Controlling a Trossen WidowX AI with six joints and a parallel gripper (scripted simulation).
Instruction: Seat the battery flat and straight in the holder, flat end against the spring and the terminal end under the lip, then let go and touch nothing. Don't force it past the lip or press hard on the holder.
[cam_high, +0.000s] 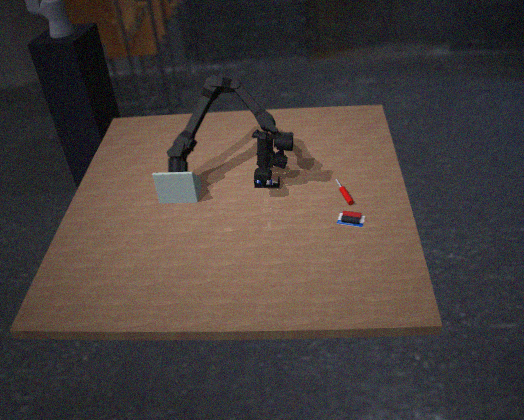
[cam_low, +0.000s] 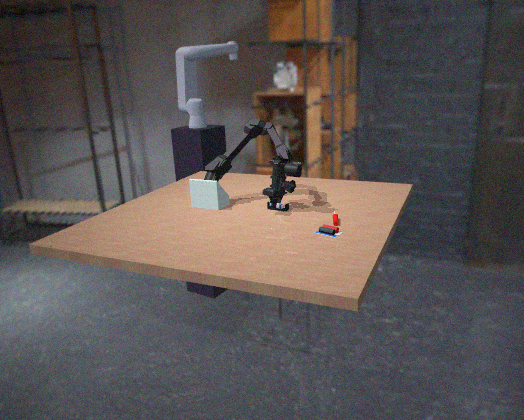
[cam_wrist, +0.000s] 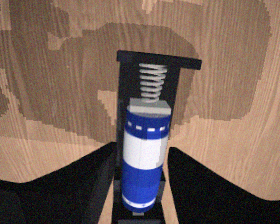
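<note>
Right now the battery is 1 cm above my gripper tip. From my gripper tip the other things lie so: red screwdriver (30 cm ahead, 1 cm to the right).
</note>
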